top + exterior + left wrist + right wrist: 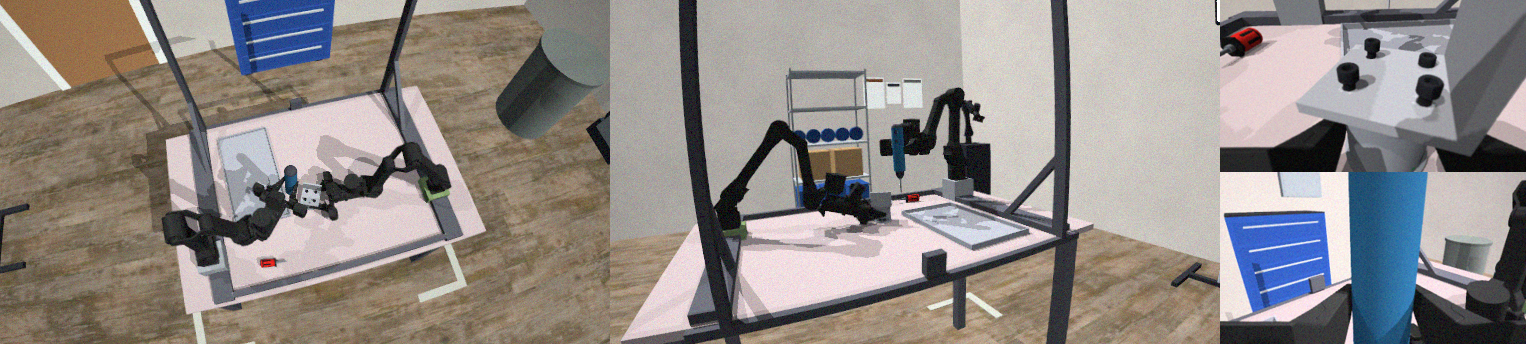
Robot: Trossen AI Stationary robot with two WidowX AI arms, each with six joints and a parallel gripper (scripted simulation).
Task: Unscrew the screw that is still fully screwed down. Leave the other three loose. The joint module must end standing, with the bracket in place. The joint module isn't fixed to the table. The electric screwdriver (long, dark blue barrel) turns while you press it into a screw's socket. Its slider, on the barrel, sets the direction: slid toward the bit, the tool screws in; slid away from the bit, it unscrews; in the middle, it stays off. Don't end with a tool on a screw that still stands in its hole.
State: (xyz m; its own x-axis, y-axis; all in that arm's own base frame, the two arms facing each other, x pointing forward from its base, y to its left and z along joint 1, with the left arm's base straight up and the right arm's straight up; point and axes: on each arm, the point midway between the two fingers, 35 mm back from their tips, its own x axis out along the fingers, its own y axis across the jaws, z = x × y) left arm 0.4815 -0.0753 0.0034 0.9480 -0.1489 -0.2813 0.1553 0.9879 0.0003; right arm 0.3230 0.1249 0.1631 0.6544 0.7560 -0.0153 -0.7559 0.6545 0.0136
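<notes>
The blue electric screwdriver is 3 cm behind my right hand, 2 cm to the left of it and 4 cm below it. Round my right hand: screw (3 cm behind, 8 cm to the left, 18 cm below); then L-shaped bracket (1 cm behind, 9 cm to the left, 18 cm below); then bit (2 cm behind, 2 cm to the left, 13 cm below).
The grey joint module is 30 mm to the right of my left hand and 10 mm below it. Round my left hand: screw (30 mm behind, 30 mm to the right, 30 mm above); then L-shaped bracket (10 mm behind, 30 mm to the right, 30 mm above); then bit (10 mm behind, 100 mm to the right, 80 mm above).
</notes>
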